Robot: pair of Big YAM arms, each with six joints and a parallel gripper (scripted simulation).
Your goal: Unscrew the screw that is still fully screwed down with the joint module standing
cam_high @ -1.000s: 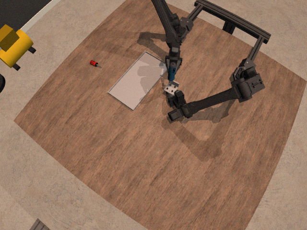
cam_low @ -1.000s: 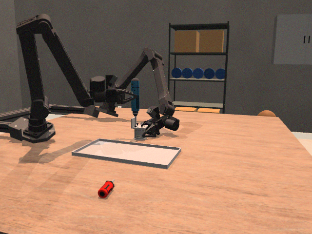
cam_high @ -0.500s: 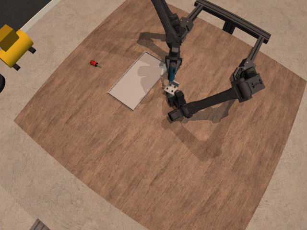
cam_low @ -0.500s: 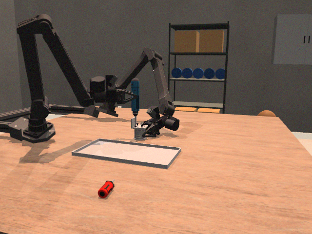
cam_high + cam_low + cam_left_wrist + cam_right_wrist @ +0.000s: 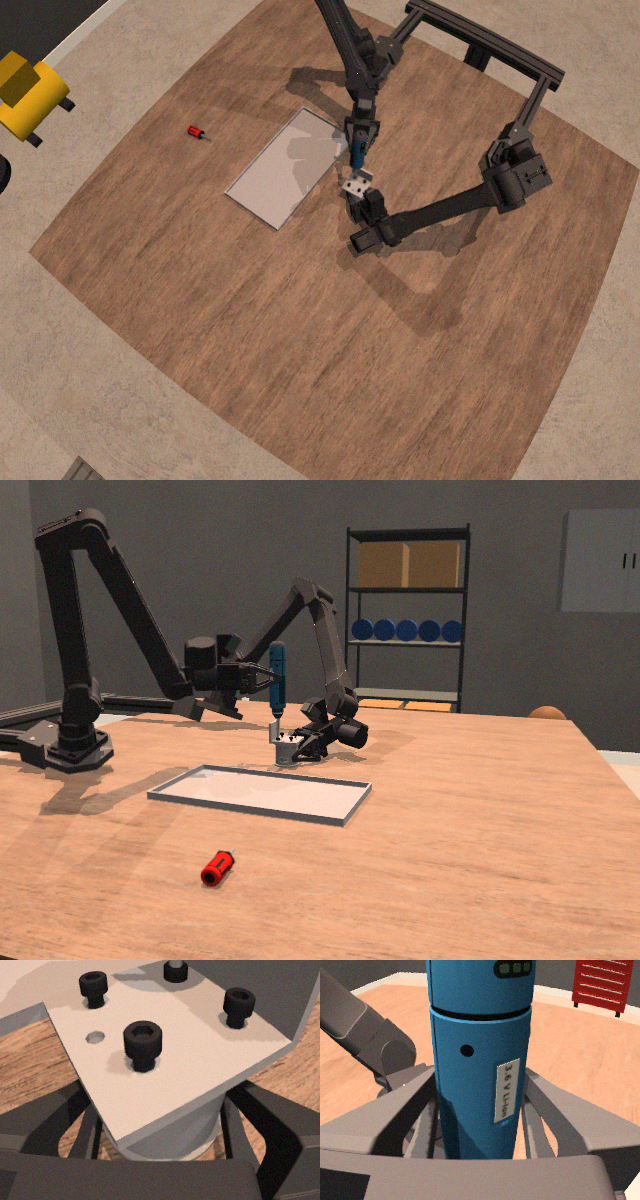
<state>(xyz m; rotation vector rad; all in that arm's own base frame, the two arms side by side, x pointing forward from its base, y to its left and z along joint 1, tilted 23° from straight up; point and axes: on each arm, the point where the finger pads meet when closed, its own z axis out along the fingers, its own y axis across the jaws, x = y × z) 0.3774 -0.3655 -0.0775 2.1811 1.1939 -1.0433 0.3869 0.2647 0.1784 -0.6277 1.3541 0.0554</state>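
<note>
My left hand is 10 mm below the joint module. Round my left hand: shallow grey tray 60 mm ahead, 220 mm to the right, 20 mm below; pale l-shaped bracket 50 mm above; red manual screwdriver 180 mm ahead, 550 mm to the right, 10 mm below.
</note>
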